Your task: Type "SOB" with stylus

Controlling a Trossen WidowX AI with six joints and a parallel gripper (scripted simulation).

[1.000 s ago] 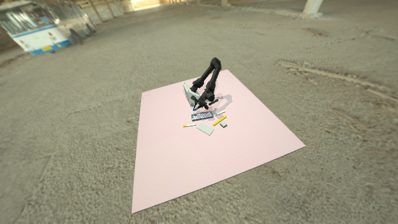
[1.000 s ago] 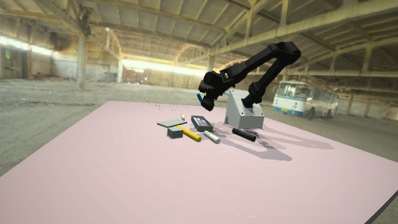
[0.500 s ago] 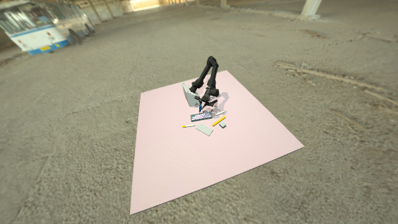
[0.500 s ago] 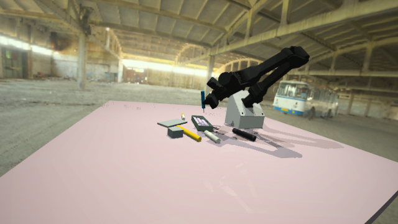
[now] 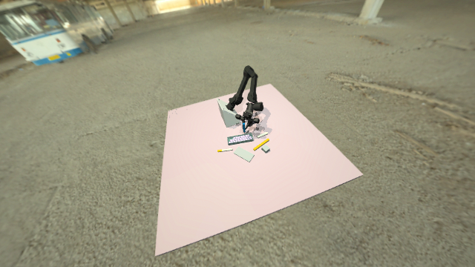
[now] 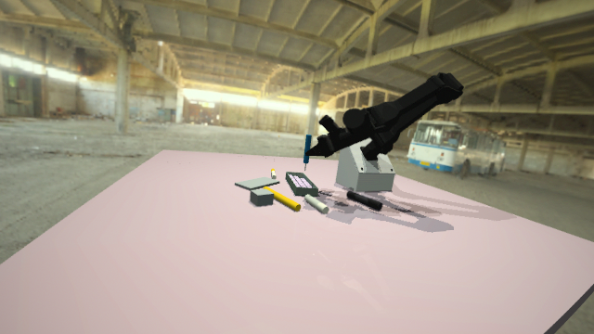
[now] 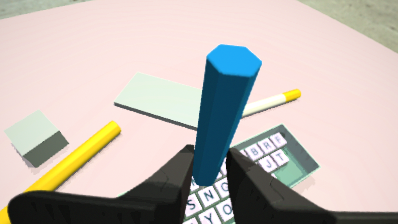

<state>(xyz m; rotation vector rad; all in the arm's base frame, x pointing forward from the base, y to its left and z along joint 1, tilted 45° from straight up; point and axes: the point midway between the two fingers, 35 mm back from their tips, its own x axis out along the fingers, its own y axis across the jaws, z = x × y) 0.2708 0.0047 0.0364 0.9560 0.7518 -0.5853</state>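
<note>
Now: the white-and-yellow pen 20 cm to the right of my gripper tip, 11 cm below it and 2 cm ahead of it. Also, from my gripper tip: blue stylus (2 cm below); then white cylinder (15 cm to the left, 11 cm below, 4 cm ahead); then yellow rod (12 cm ahead, 11 cm below, 9 cm to the left).
</note>
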